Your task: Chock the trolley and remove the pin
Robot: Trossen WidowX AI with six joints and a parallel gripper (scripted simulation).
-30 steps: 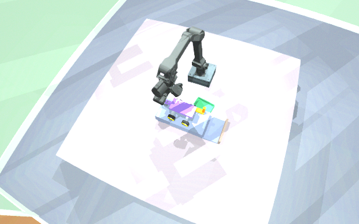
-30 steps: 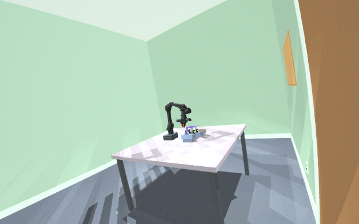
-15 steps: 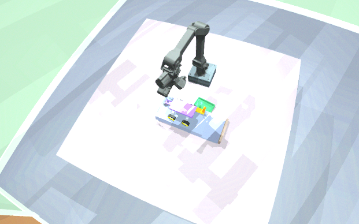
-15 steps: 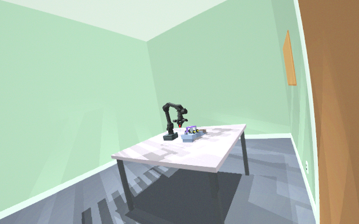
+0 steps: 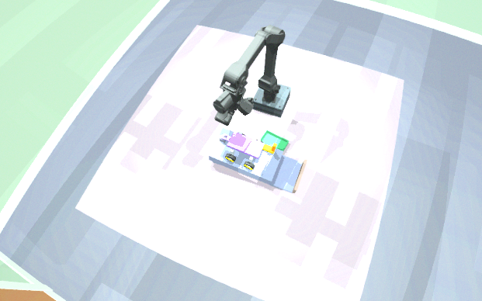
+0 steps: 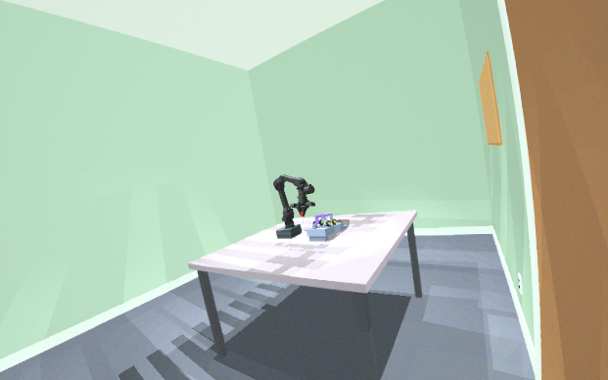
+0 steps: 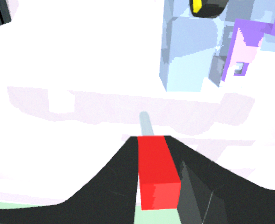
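The green tray is 1 cm ahead of my gripper tip, 21 cm to the left of it and 18 cm below it. Round my gripper tip: red-headed stop pin: right at my gripper tip; then pale blue ramp: 12 cm ahead, 10 cm to the left, 13 cm below; then purple trolley: 12 cm ahead, 10 cm to the left, 6 cm below.
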